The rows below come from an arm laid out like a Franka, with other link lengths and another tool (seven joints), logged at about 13 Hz.
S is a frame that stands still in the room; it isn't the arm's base.
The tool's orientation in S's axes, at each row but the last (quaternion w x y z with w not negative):
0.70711 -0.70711 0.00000 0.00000
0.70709 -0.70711 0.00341 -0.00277
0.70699 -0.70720 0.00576 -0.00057
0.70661 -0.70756 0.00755 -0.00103
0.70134 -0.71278 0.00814 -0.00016
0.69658 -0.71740 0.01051 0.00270
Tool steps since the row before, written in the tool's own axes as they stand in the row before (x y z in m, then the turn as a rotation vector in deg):
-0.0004 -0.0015 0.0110 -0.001 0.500 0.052
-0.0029 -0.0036 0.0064 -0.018 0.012 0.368
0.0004 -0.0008 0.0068 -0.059 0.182 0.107
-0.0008 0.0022 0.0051 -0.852 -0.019 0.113
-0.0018 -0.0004 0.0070 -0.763 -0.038 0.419
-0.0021 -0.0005 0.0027 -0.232 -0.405 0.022
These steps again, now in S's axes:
-0.0004 0.0110 0.0015 -0.001 0.052 -0.500
-0.0028 0.0064 0.0036 -0.015 0.368 -0.012
0.0005 0.0068 0.0008 -0.059 0.107 -0.182
-0.0008 0.0051 -0.0022 -0.850 0.123 0.027
-0.0017 0.0070 0.0003 -0.758 0.429 0.040
-0.0021 0.0027 0.0005 -0.224 0.036 0.408

